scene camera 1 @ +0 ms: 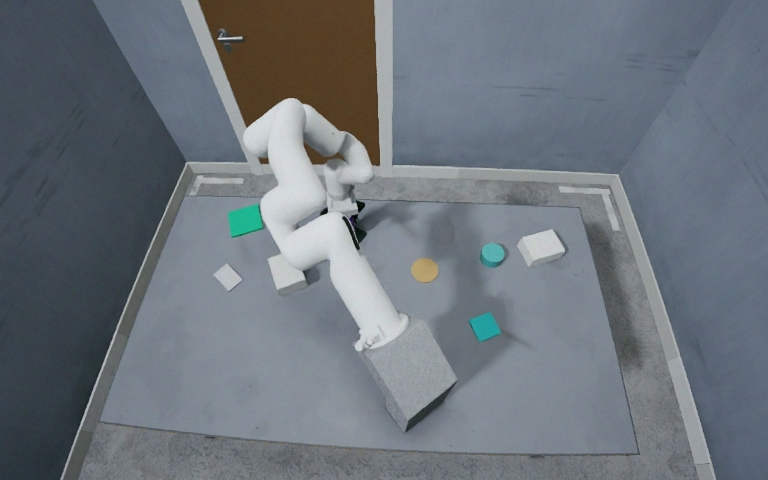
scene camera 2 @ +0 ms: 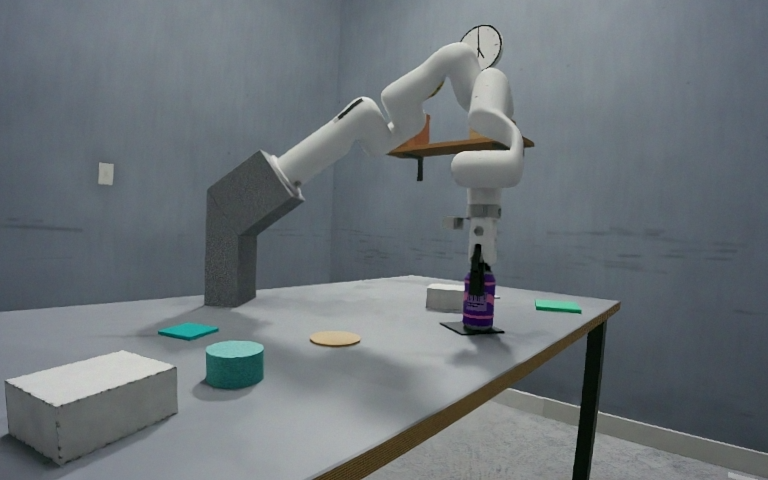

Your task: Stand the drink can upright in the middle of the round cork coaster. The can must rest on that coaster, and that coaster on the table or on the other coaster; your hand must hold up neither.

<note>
The pictures show: the gripper, a purple drink can and a green square pad.
</note>
